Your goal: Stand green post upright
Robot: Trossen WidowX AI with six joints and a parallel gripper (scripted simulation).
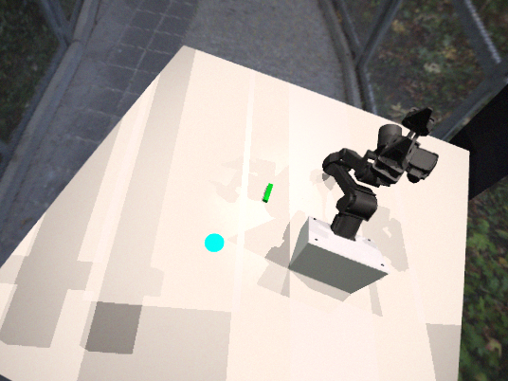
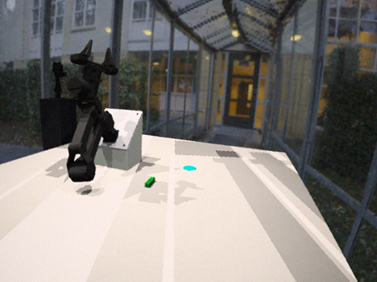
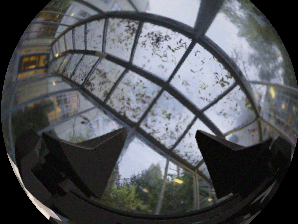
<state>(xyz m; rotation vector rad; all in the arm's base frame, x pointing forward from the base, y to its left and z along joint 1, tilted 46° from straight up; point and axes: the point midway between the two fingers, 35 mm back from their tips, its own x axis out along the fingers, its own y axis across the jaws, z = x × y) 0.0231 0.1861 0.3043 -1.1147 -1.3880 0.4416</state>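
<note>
Right now my gripper tip is 240 mm short of the green post, 50 mm to the left of it and 510 mm above it. From my gripper tip the other things lie so: cyan circle 350 mm ahead, 170 mm to the left, 510 mm below.
</note>
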